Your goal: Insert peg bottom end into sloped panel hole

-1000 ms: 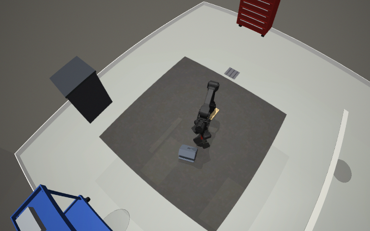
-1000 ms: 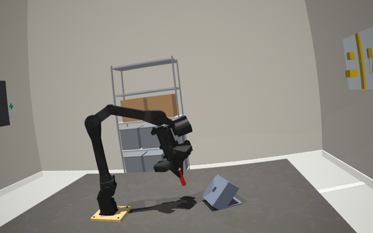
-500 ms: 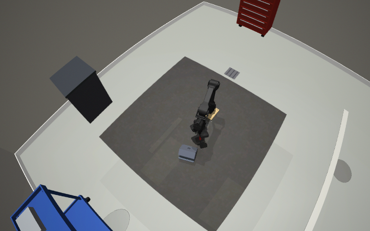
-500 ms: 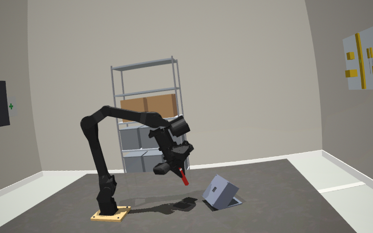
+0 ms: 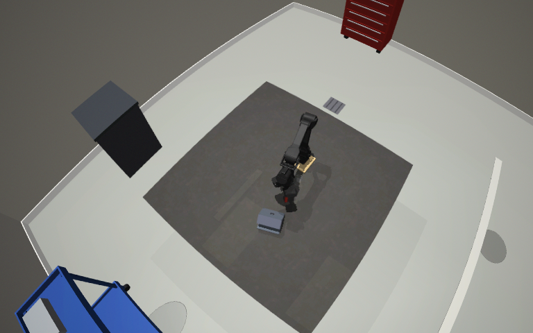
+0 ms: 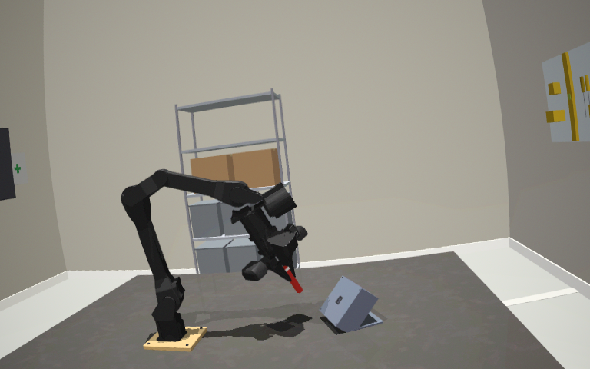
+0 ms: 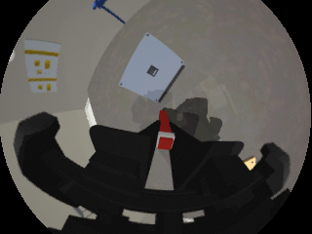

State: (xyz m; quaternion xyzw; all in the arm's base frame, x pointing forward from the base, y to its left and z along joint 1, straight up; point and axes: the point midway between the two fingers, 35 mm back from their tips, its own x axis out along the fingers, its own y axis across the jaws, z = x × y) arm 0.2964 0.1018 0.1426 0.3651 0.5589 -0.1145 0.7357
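My gripper tip is now 13 cm short of the grey sloped panel and 8 cm above it. Also, from my gripper tip: red peg (1 cm behind, 1 cm above).
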